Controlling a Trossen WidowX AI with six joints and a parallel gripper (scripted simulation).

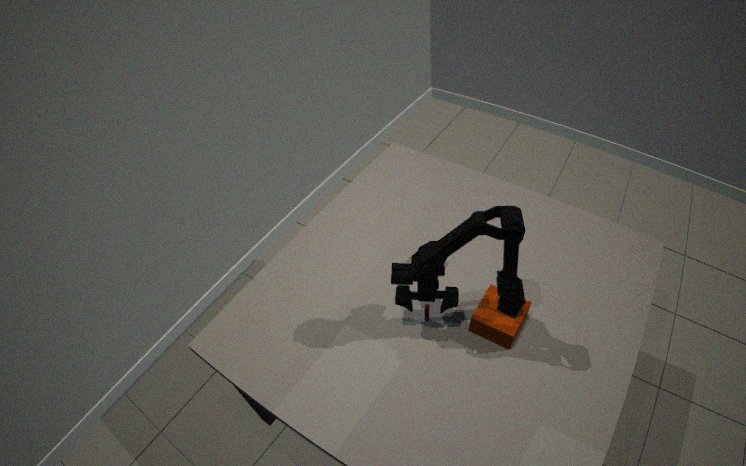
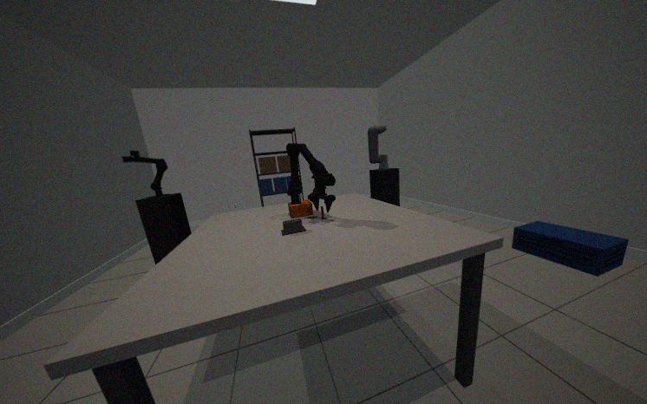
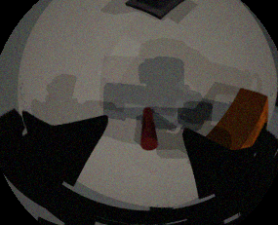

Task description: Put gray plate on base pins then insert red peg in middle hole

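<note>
Right now the red peg is 1 cm below my gripper tip. Also, from my gripper tip: dark base: 12 cm ahead, 19 cm to the right, 4 cm below; then gray plate: 12 cm ahead, 19 cm to the right.
</note>
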